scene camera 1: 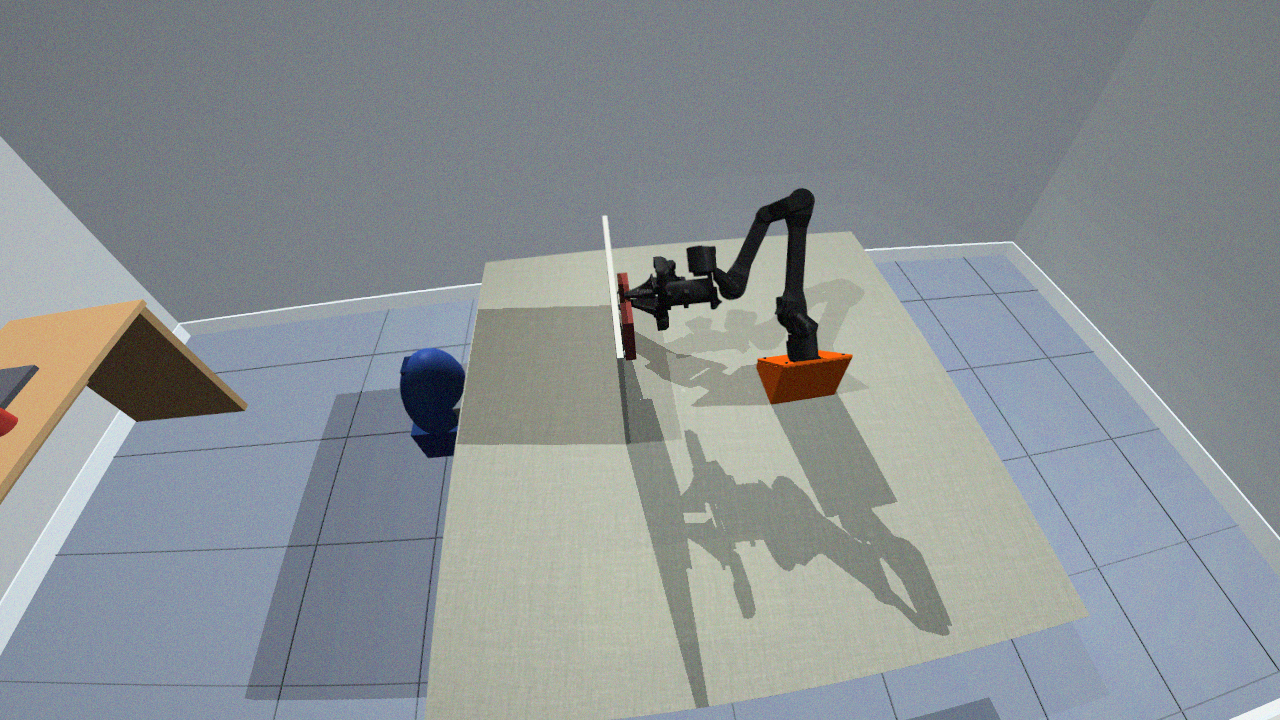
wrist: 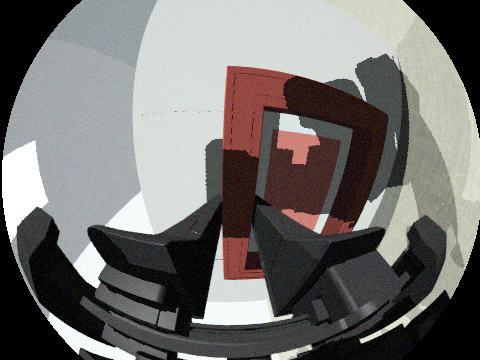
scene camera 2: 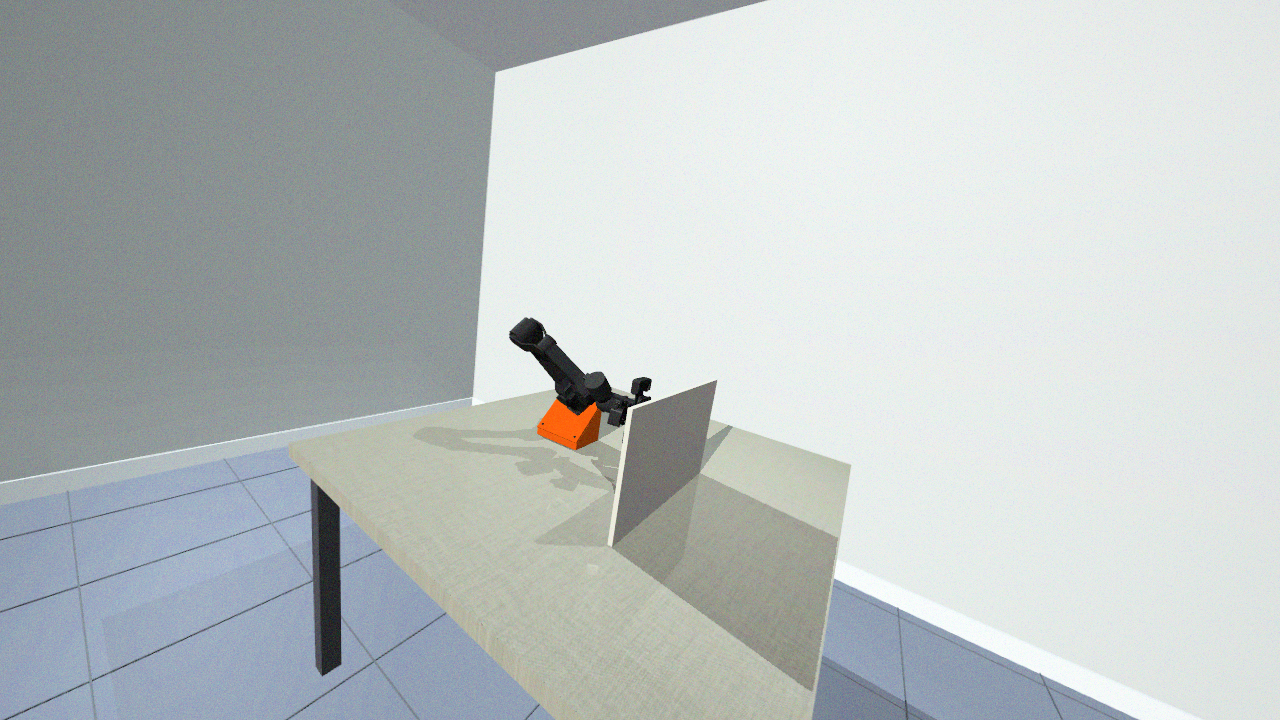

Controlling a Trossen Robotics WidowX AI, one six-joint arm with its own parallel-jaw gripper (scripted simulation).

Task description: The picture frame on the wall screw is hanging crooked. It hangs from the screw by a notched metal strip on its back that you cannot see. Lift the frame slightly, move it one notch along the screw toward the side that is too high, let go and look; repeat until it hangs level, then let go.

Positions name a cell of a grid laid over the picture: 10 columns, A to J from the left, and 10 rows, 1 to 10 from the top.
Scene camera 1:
my gripper: E5
picture frame: E5
wall panel: E5
